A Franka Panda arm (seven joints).
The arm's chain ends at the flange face. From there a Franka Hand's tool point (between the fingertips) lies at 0.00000 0.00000 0.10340 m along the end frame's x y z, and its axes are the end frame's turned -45 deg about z.
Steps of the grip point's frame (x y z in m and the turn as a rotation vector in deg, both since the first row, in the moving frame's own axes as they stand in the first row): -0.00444 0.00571 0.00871 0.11 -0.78 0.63; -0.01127 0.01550 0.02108 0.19 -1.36 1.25; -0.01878 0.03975 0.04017 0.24 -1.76 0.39; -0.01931 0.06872 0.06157 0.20 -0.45 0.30; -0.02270 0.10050 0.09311 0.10 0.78 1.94
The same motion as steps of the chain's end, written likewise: 0.00204 0.00633 0.00872 -0.47 -0.63 0.63; 0.00498 0.01746 0.02111 -0.83 -1.10 1.25; 0.01739 0.03946 0.04022 -1.07 -1.41 0.39; 0.03577 0.06193 0.06157 -0.18 -0.46 0.30; 0.05413 0.08822 0.09312 0.62 0.48 1.94
